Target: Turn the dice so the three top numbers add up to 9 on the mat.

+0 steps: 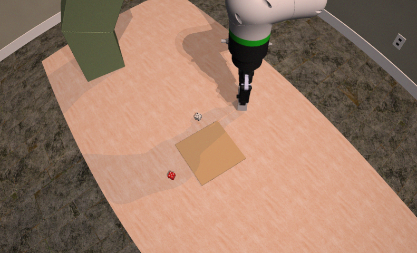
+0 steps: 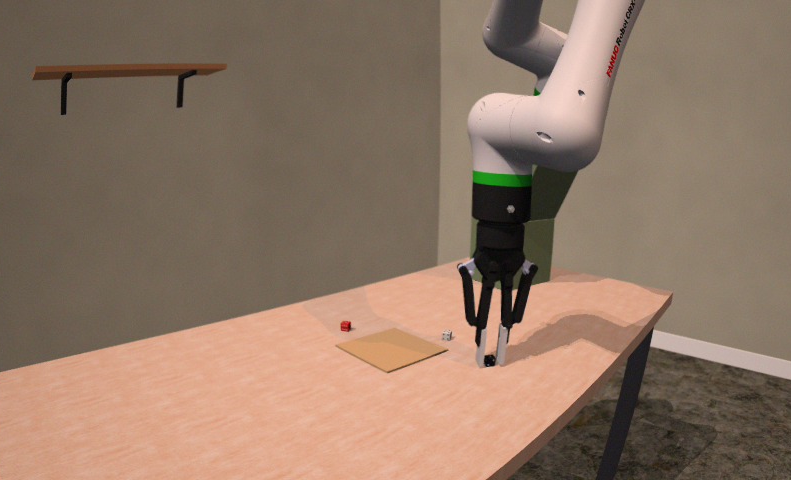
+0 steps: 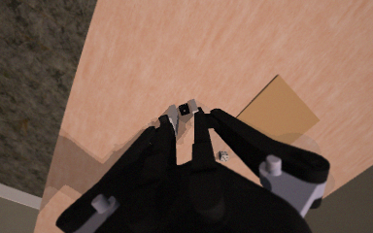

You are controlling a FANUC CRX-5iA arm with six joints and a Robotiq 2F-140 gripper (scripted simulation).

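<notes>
My hand is 3 cm above the black die. From my hand the other things lie so: tan square mat (16 cm to the right, 7 cm ahead, 4 cm below); white die (13 cm to the right, 4 cm behind, 3 cm below); red die (29 cm to the right, 8 cm ahead, 3 cm below).
</notes>
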